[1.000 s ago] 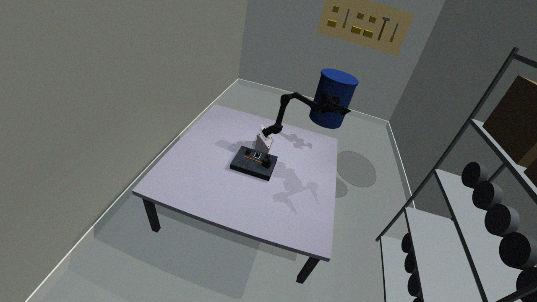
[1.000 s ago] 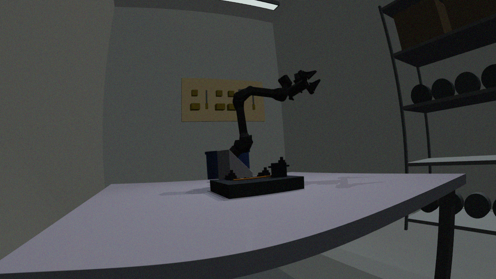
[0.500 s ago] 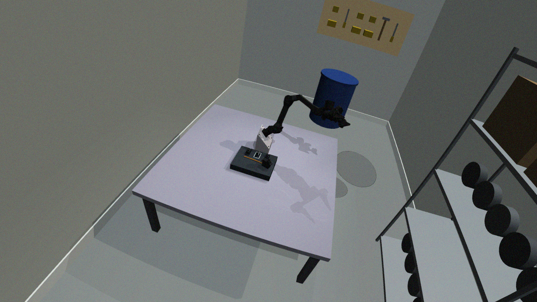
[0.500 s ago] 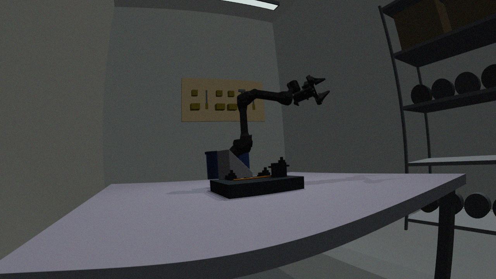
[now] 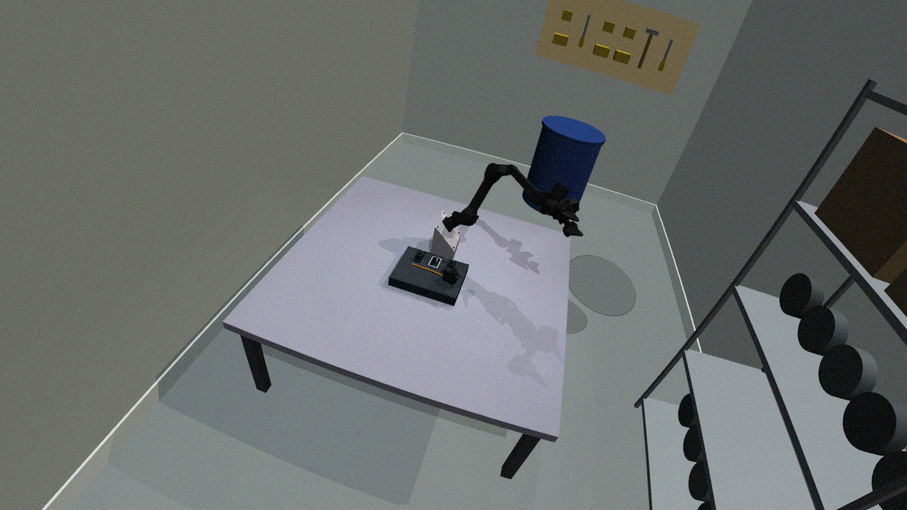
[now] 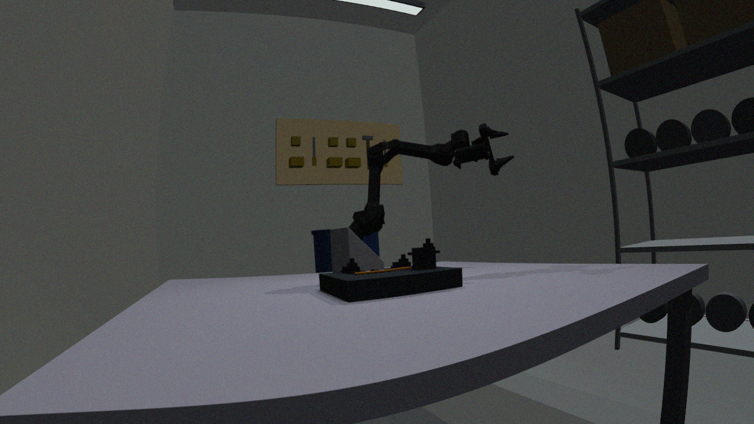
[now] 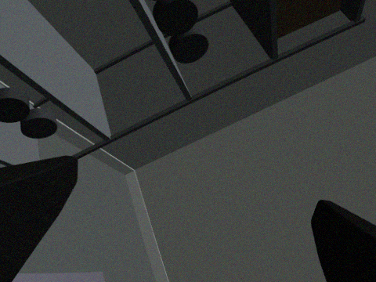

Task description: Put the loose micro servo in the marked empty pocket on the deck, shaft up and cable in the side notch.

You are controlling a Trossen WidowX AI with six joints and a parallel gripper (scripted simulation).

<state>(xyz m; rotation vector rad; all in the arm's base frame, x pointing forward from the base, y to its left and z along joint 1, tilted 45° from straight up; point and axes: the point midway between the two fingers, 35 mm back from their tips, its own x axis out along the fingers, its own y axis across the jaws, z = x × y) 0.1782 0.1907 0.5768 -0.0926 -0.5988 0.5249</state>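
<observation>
The dark deck is 54 cm to the right of my gripper tip, 41 cm below it and 13 cm ahead of it.
</observation>
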